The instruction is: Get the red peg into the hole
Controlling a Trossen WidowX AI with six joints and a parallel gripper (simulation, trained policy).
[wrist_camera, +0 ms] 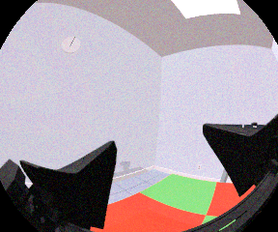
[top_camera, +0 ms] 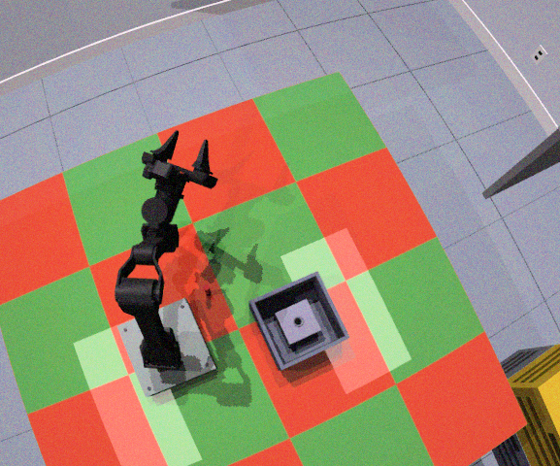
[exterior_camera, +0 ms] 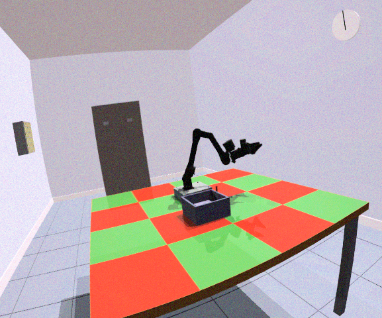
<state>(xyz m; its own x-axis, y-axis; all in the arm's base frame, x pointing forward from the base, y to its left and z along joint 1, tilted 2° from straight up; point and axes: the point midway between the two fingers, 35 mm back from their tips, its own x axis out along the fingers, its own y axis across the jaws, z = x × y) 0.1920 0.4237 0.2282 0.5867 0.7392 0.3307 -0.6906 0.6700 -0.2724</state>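
The red peg lies 300 mm to the right of my gripper tip, 270 mm below it and 60 mm behind it. The rest, counted from my gripper tip: light plate (450 mm to the right, 260 mm below, 140 mm ahead); grey box (450 mm to the right, 280 mm below, 140 mm ahead).
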